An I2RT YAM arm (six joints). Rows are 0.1 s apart.
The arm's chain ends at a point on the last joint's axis. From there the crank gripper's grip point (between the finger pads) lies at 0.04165 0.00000 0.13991 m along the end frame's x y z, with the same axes.
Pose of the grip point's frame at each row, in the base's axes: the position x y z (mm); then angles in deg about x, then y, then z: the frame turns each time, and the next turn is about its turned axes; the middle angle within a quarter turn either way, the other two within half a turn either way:
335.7 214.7 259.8 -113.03 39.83 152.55
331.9 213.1 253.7 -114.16 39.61 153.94
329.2 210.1 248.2 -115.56 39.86 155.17
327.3 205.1 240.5 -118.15 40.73 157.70
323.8 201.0 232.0 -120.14 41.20 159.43
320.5 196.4 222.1 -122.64 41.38 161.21
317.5 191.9 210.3 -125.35 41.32 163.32
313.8 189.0 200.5 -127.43 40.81 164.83
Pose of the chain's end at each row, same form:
274.5 101.5 328.8 -113.03 39.83 152.55
271.5 100.5 324.3 -114.16 39.61 153.94
268.5 98.9 320.8 -115.56 39.86 155.17
265.2 96.9 316.3 -118.15 40.73 157.70
261.0 95.1 310.4 -120.14 41.20 159.43
257.6 93.3 304.1 -122.64 41.38 161.21
255.1 91.6 296.1 -125.35 41.32 163.32
252.8 90.7 289.5 -127.43 40.81 164.83

